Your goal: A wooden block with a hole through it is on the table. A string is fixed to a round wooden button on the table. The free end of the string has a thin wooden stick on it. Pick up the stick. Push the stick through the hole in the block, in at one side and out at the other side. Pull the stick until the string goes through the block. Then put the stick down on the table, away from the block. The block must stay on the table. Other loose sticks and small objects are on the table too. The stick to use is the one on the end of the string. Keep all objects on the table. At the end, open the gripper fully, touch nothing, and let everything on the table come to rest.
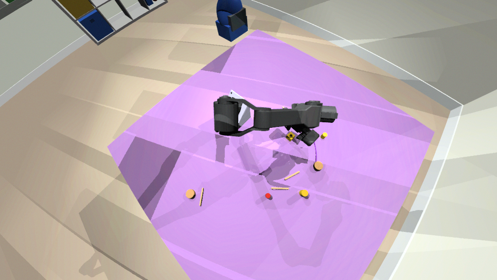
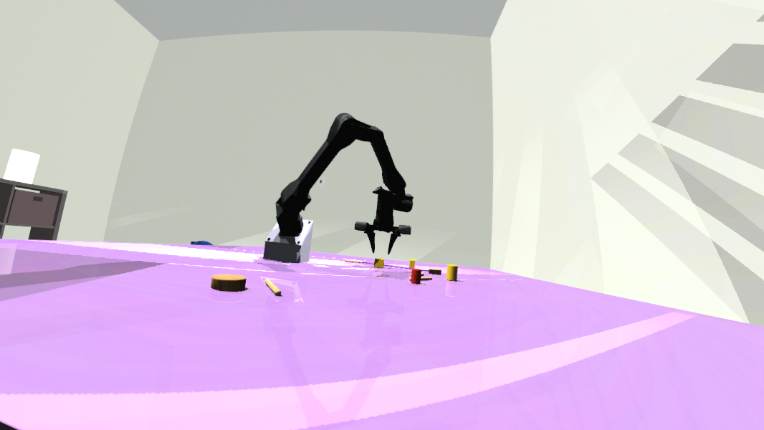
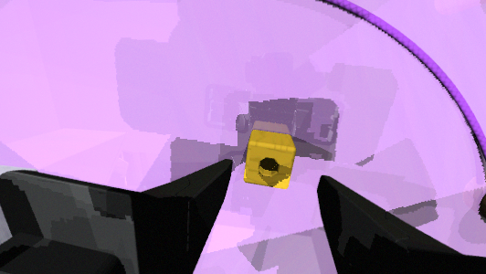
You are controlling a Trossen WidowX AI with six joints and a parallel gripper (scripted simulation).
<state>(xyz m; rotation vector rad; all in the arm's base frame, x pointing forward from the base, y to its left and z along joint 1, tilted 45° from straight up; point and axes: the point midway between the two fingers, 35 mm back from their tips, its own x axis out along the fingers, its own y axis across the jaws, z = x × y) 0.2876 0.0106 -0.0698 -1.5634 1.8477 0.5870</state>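
My gripper tip is 3 cm above the yellow wooden block. The rest, counted from my gripper tip: thin stick (8 cm behind, 12 cm to the left, 4 cm below); then red piece (6 cm ahead, 29 cm to the right, 3 cm below).
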